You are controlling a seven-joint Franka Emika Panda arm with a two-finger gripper.
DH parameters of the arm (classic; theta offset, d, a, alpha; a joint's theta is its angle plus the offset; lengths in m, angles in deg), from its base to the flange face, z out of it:
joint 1: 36.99 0.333 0 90
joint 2: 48.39 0 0 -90
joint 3: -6.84 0.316 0.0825 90
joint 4: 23.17 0 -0.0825 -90
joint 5: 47.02 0.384 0 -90
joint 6: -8.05 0 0.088 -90
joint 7: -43.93 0.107 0 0
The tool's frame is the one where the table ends.
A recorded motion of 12 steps. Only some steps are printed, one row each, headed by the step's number.
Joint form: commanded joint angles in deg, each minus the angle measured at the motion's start. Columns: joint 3, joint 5, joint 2, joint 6, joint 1, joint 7, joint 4.
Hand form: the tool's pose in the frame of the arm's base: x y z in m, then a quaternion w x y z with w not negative. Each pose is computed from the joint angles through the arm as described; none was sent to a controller.
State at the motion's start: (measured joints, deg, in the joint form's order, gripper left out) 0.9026 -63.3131 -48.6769 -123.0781 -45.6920 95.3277 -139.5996
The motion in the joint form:
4: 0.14 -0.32 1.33 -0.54 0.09 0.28 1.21
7: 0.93 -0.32 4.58 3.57 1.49 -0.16 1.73
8: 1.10 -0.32 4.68 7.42 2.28 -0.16 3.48
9: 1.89 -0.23 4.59 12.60 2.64 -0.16 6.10
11: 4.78 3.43 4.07 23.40 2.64 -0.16 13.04
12: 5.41 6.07 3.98 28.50 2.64 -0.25 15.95
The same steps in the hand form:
4: 0.5576 -0.1499 0.4936 0.06597 0.86266 -0.46763 0.18105
7: 0.5485 -0.1290 0.5224 0.06677 0.86921 -0.45554 0.18031
8: 0.5486 -0.1221 0.5315 0.07426 0.87180 -0.45489 0.16592
9: 0.5487 -0.1139 0.5440 0.08417 0.87411 -0.45533 0.14673
11: 0.5499 -0.0868 0.5793 0.07392 0.87798 -0.46096 0.10580
12: 0.5462 -0.0785 0.5940 0.06175 0.87839 -0.46712 0.08015

